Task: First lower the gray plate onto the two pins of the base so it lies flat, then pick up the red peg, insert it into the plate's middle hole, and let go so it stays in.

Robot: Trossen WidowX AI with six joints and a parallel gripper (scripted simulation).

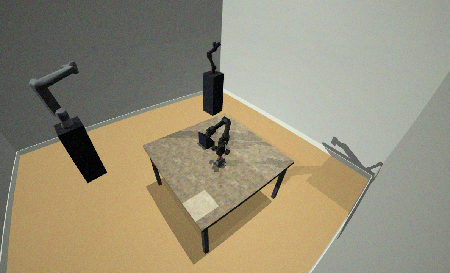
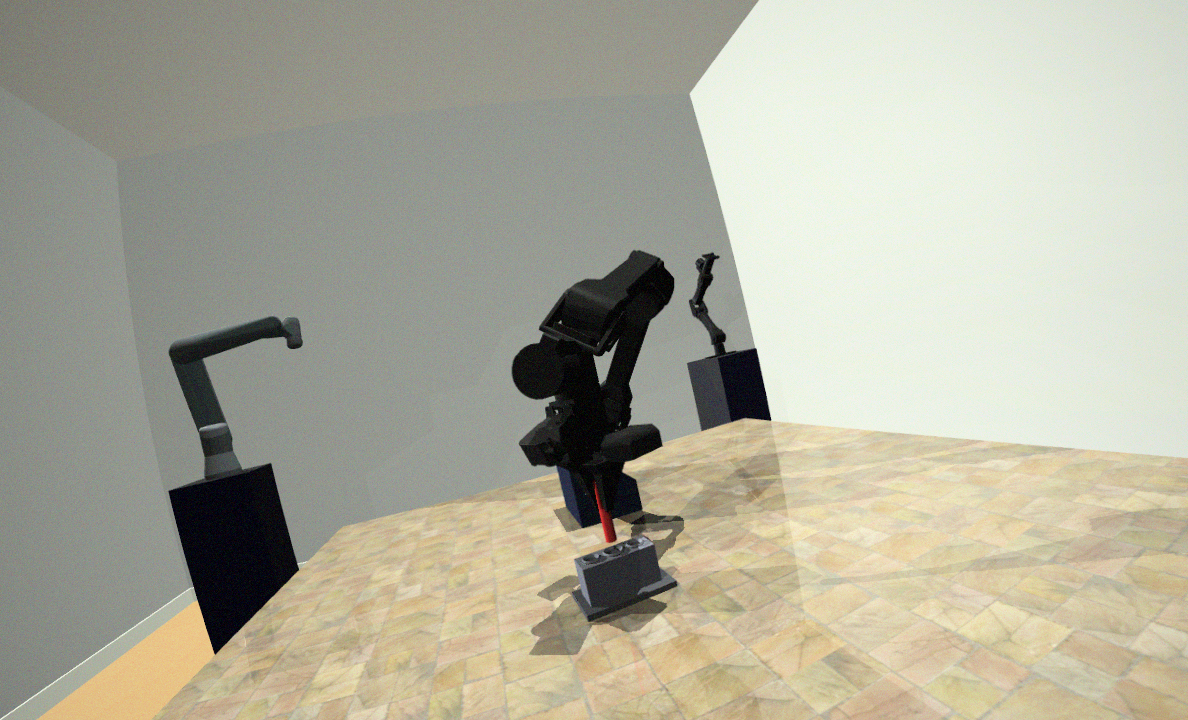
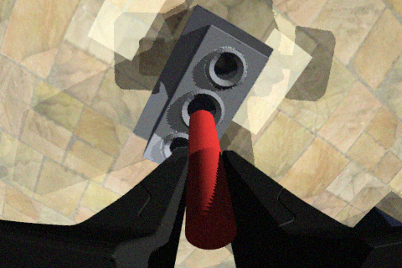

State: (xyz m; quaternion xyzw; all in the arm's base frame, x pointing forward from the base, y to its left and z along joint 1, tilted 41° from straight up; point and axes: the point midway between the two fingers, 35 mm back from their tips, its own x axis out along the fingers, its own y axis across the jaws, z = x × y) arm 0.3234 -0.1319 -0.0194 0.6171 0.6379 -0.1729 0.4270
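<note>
Right now the gray plate is 70 mm below my gripper tip. Also, from my gripper tip: red peg: right at my gripper tip; base: 110 mm below.
</note>
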